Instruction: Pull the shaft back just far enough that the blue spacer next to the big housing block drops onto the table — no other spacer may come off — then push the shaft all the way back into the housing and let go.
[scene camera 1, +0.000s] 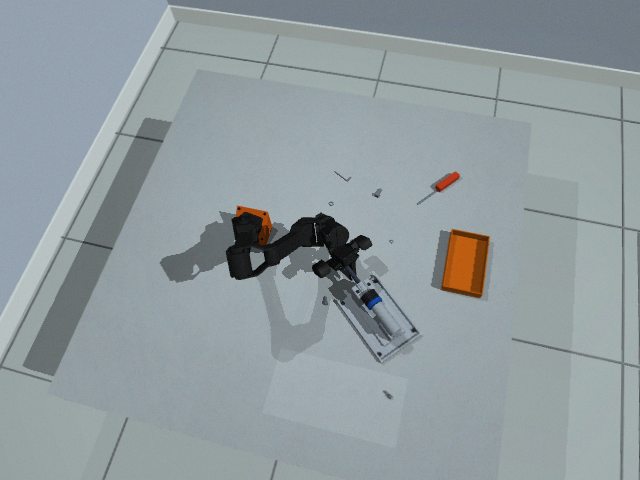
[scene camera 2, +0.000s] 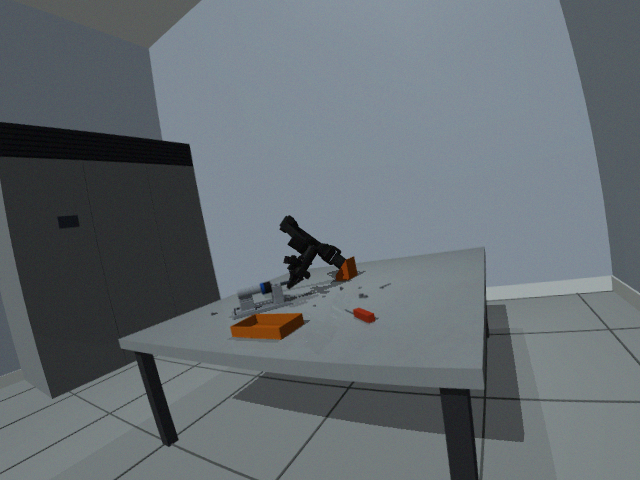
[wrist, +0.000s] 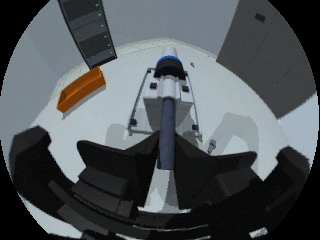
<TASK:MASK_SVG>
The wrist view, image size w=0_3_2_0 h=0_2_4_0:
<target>dark blue shaft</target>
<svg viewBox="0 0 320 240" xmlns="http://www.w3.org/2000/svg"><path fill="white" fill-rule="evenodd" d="M165 97L163 99L163 107L161 107L156 167L157 169L165 169L165 171L173 171L175 169L176 147L175 99Z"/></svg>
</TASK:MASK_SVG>
